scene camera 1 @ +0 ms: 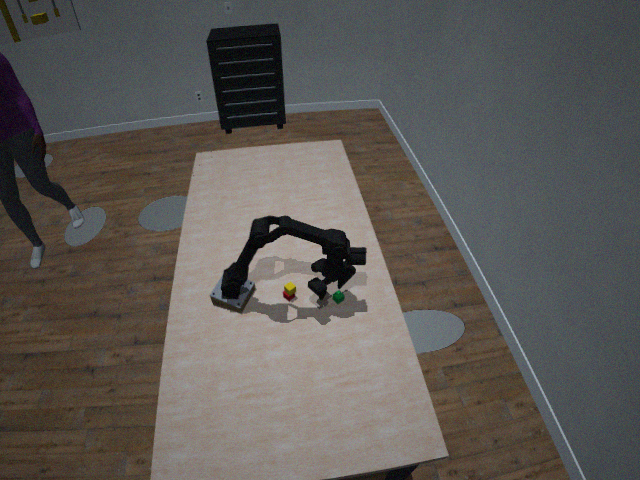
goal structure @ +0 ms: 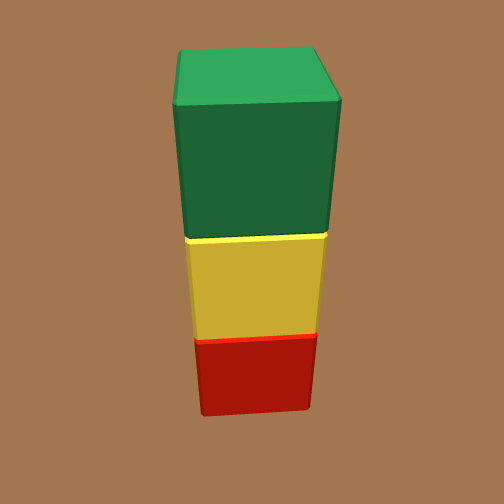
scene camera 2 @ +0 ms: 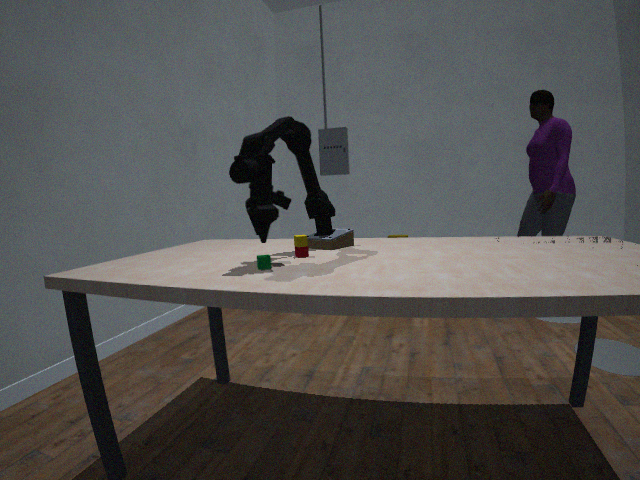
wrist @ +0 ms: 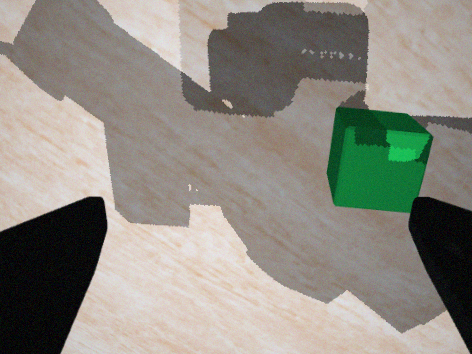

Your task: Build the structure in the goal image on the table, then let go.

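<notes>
A green cube sits on the table, apart from the other cubes. A yellow cube rests on top of a red cube, between the arm's base and the green cube. My gripper is open and empty, above the table and pointing down. In the wrist view the green cube shows between the fingertips, close beside the right one and partly overlapped by it.
The arm's base is mounted on the long wooden table. A person stands on the floor beyond the table. A dark drawer cabinet stands against the wall. The arm's shadow falls around the cubes.
</notes>
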